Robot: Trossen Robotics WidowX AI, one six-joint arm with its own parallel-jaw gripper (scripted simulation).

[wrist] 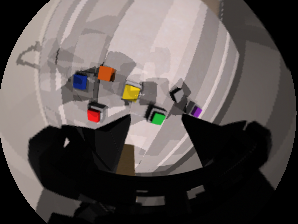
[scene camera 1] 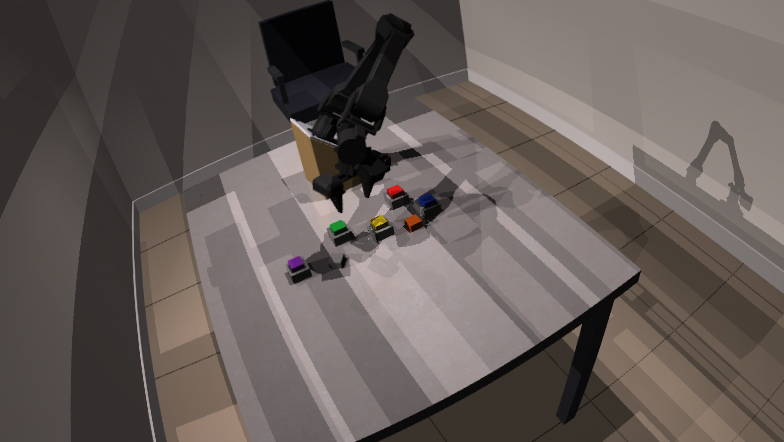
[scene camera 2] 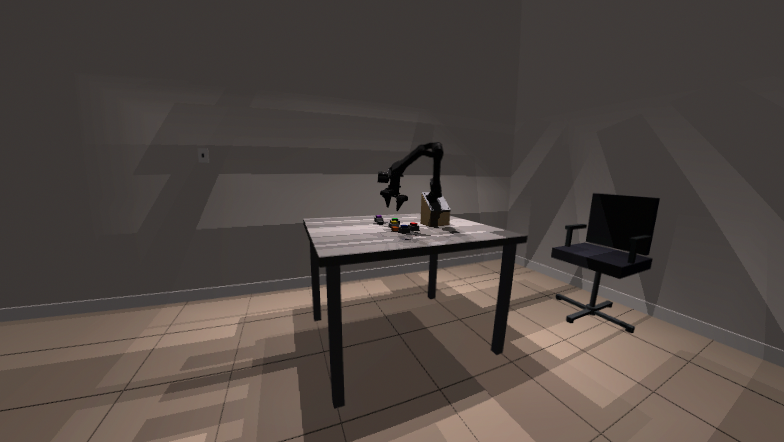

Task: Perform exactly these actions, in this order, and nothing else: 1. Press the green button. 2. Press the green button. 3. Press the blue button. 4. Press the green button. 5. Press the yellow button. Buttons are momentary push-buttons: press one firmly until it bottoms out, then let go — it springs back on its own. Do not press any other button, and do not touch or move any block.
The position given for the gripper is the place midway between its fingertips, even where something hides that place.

The gripper (scene camera 1: 353,204) is open, holding nothing.
The gripper shows as well in the wrist view (wrist: 157,116).
